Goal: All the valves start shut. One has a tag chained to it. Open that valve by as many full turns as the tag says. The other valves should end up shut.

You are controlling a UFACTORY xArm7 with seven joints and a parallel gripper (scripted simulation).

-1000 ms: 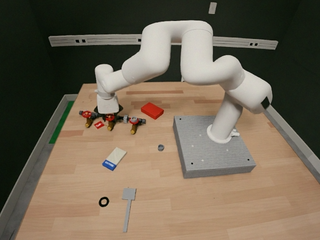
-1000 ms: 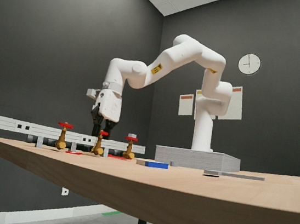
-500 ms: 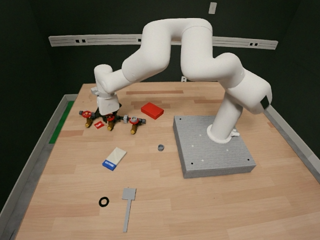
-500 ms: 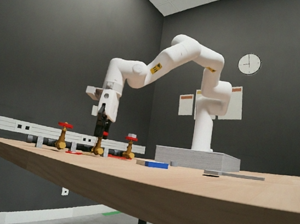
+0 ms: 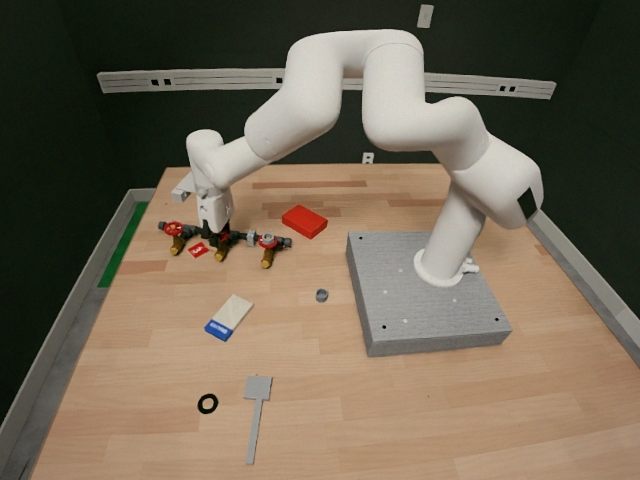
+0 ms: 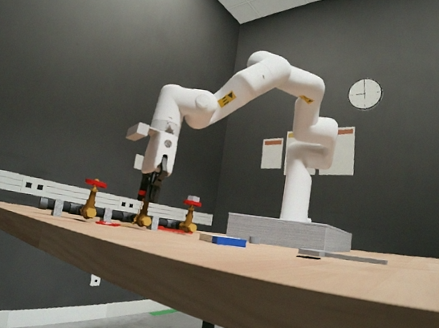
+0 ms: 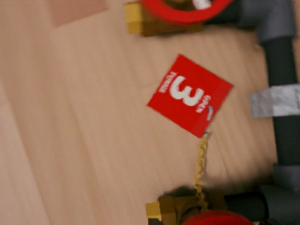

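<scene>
My hand is 80 mm short of the red tag, 80 mm above it and 20 mm to the left of it. From my hand the other things lie so: blue box (200 mm to the left, 80 mm below, 80 mm behind); then red block (200 mm behind, 170 mm to the right, 70 mm below); then grey cap (130 mm behind, 10 mm to the left, 10 mm above).
</scene>
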